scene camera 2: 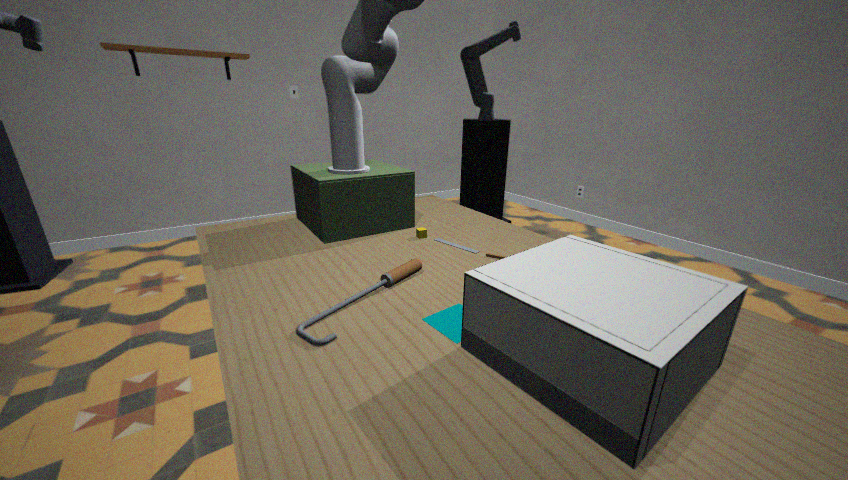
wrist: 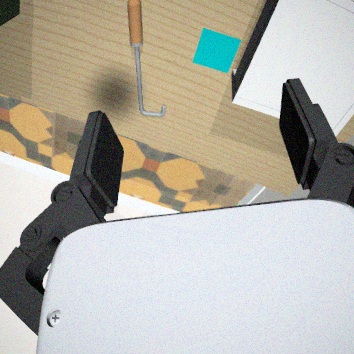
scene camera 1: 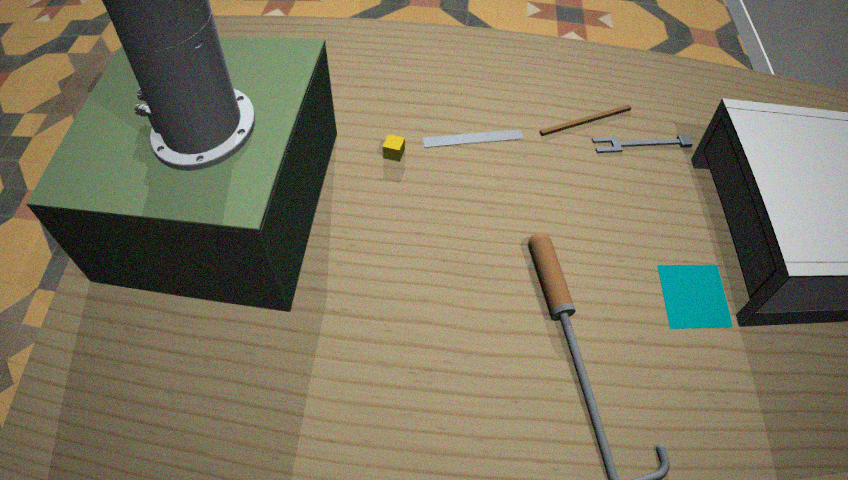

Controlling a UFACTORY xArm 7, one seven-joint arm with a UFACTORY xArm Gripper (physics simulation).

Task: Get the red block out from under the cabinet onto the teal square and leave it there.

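Frame: origin at the arm's base, x back, y right, z up, level; millimetres.
Seen in the pictures: gripper, fingertip midpoint: (wrist: 194, 115); arm's base, link origin: (scene camera 2: 349, 170) (scene camera 1: 202, 129).
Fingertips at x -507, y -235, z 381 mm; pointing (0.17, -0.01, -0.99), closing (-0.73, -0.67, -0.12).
Observation:
Offsets run from my fingertips to a thing's top centre. "pt": to the spot under its first point.
The red block does not show in any view; the space under the cabinet is dark or hidden. The white-topped cabinet @[dx -277, dy +19, dz -425 mm] (scene camera 1: 797, 184) (scene camera 2: 601, 297) (wrist: 310, 55) stands at the right in scene camera 1. The teal square @[pt dx -118, dy +169, dz -560 mm] (scene camera 1: 695, 296) (scene camera 2: 447, 322) (wrist: 217, 50) lies flat on the table beside the cabinet's near left corner. A hooked rod with a brown handle @[pt dx +85, dy +212, dz -527 mm] (scene camera 1: 551, 273) (scene camera 2: 404, 271) (wrist: 135, 22) lies on the table left of the square. My gripper (wrist: 194, 115) is open and empty, high above the table; it does not show in the scene views.
A yellow cube @[dx +337, dy +62, dz -536 mm] (scene camera 1: 393, 148) (scene camera 2: 421, 233), a flat grey strip @[dx +235, dy -2, dz -559 mm] (scene camera 1: 473, 138) (scene camera 2: 456, 245), a thin brown stick @[dx +73, dy -100, dz -554 mm] (scene camera 1: 585, 120) and a small grey fork-ended tool @[dx -22, dy -83, dz -552 mm] (scene camera 1: 648, 142) lie toward the back. The arm stands on a green pedestal (scene camera 1: 285, 118) (scene camera 2: 368, 205).

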